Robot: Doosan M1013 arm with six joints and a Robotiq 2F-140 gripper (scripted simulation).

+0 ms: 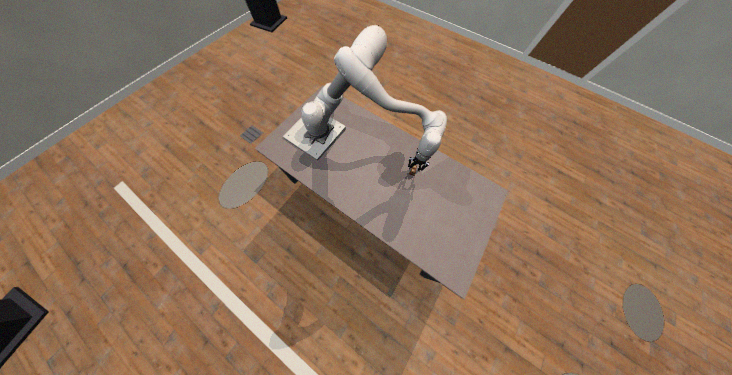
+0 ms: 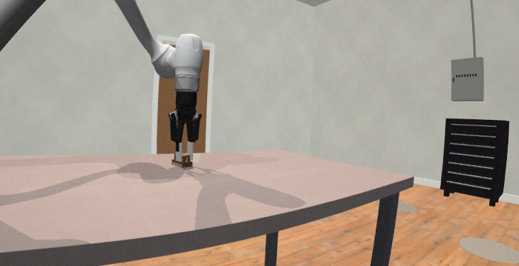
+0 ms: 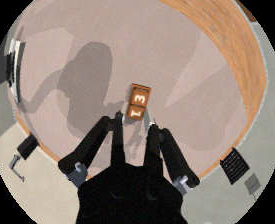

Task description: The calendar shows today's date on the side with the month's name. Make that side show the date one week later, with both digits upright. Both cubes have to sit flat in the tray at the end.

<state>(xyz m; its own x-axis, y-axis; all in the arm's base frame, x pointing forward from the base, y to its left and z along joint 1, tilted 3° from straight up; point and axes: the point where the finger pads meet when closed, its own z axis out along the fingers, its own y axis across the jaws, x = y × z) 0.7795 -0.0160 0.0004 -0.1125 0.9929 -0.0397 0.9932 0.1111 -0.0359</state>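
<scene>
Right now the wooden tray is 4 cm below my hand and 2 cm to the left of it.
</scene>
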